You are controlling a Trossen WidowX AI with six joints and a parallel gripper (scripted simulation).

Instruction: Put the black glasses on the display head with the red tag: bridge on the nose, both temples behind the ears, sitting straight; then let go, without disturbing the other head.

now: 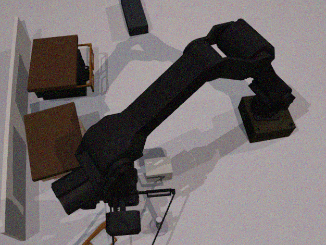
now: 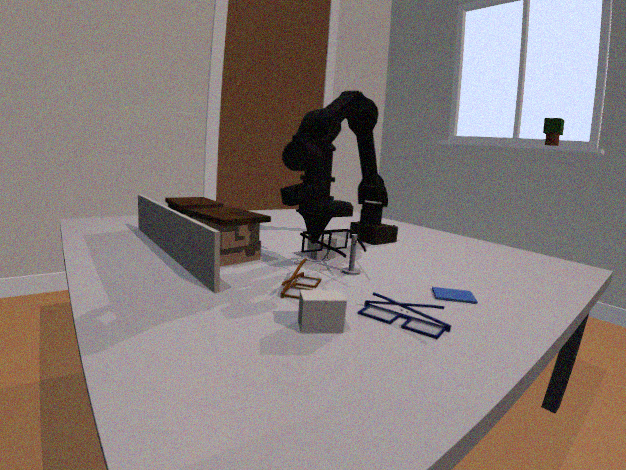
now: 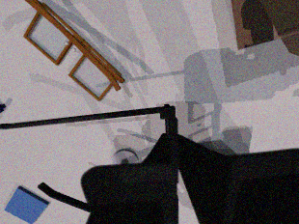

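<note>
The post stand is 70 mm behind my gripper tip, 60 mm to the left of it and 30 mm below it. Also, from my gripper tip: wall panel (280 mm ahead, 220 mm to the right); blue card (170 mm behind, 260 mm to the left, 50 mm below); peach head (130 mm ahead, 130 mm to the right).
</note>
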